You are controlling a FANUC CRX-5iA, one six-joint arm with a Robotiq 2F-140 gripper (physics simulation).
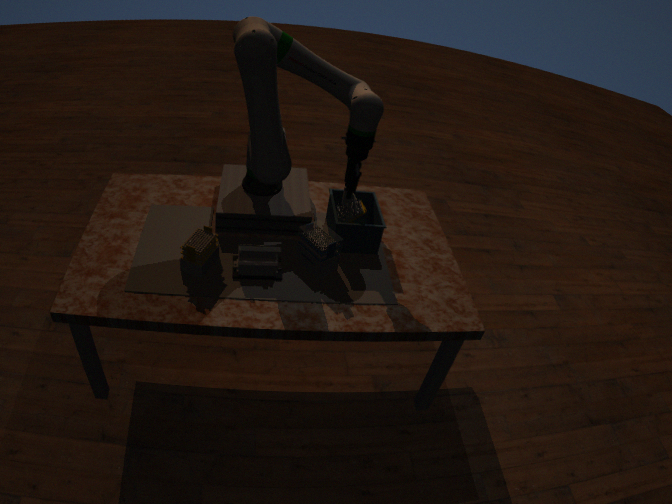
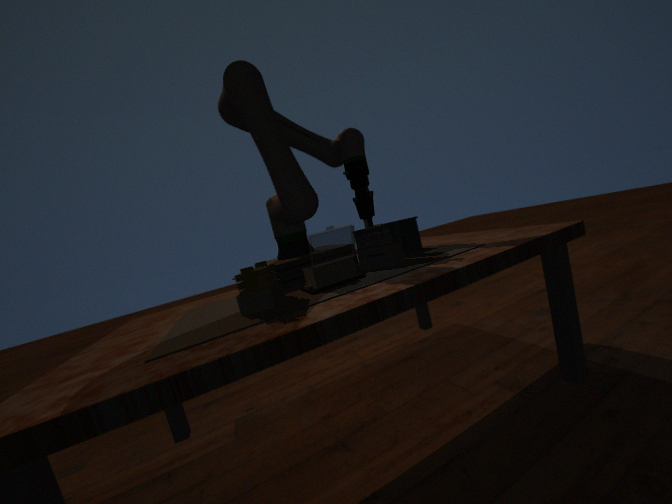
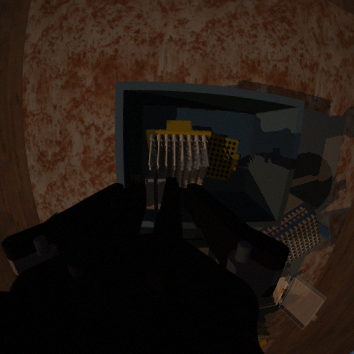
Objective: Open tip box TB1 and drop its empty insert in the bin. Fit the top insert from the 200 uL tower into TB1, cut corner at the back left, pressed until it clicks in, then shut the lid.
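My gripper [image 1: 349, 194] [image 2: 368, 223] [image 3: 160, 174] points down at the bin [image 1: 355, 237] [image 2: 404, 238] [image 3: 120, 135]. It is nearly closed, shut on a yellow insert [image 3: 179, 133] full of pale tips. The insert is steeply tilted, with its tips towards the fingers; the exact grip is hidden. An empty yellow insert [image 3: 222, 157] lies low in the bin beside it. A box that appears to be TB1 [image 2: 333, 272] stands at mid-mat with its clear lid [image 1: 259, 253] [image 2: 332, 237] [image 3: 302, 302] raised. The yellow 200 uL tower [image 1: 199, 245] [image 2: 256, 279] stands left of it.
A blue rack of tips [image 1: 320, 238] [image 3: 300, 235] stands between the box and the bin, close to the bin's wall. The arm's pedestal [image 1: 263, 201] stands behind the mat [image 1: 157, 271]. The light is dim and shadows cross the table [image 1: 428, 271].
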